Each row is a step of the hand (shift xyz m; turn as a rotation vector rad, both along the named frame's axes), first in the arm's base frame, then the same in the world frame.
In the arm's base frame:
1: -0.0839 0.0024 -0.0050 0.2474 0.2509 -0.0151
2: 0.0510 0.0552 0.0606 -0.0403 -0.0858 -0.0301
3: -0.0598 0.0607 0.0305 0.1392 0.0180 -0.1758
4: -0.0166 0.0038 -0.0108 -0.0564 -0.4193 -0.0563
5: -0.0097 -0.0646 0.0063 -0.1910 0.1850 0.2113
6: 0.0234 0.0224 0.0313 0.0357 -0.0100 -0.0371
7: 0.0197 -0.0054 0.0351 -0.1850 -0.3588 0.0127
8: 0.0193 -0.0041 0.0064 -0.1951 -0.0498 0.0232
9: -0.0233 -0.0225 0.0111 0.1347 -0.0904 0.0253
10: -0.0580 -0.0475 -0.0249 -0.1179 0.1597 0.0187
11: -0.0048 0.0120 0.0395 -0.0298 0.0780 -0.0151
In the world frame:
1: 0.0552 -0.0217 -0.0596 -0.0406 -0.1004 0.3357
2: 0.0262 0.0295 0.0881 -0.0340 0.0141 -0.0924
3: 0.0882 -0.0196 0.0047 -0.1744 -0.1264 0.0651
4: 0.0076 -0.0141 -0.0122 -0.2143 0.1705 -0.3274
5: -0.0246 0.0383 -0.0472 0.3355 0.0352 0.0391
6: 0.0123 0.0180 0.0394 -0.0484 -0.0180 0.0093
7: 0.0019 0.0354 0.0197 -0.0601 0.1691 -0.3618
8: -0.0119 0.0112 0.0128 0.1166 0.0080 -0.1656
9: 0.0094 0.0167 -0.0283 -0.1258 0.0959 0.0440
10: 0.0009 -0.0059 -0.0788 0.1740 -0.0943 0.0245
11: 0.0299 0.0248 0.0147 0.0538 -0.0605 0.0255

